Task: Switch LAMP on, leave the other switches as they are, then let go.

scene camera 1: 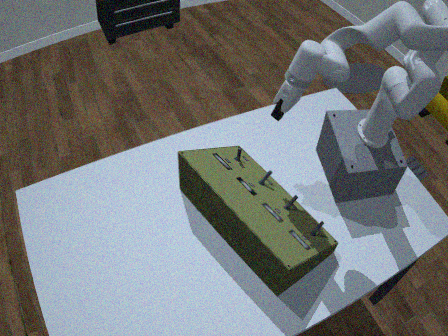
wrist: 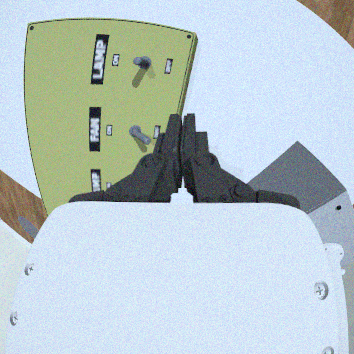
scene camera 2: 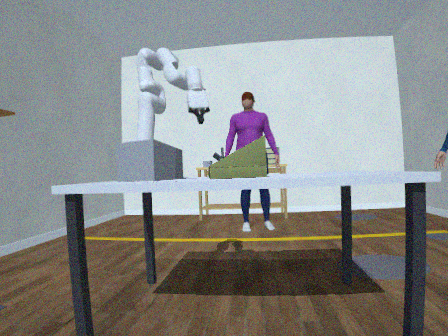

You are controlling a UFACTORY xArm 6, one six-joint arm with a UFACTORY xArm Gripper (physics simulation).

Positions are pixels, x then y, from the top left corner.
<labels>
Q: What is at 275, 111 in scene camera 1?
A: The gripper.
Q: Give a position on a sloped switch panel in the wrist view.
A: At 83, 96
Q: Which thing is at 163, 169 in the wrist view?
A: The gripper.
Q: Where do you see a sloped switch panel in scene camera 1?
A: At 277, 242
</labels>
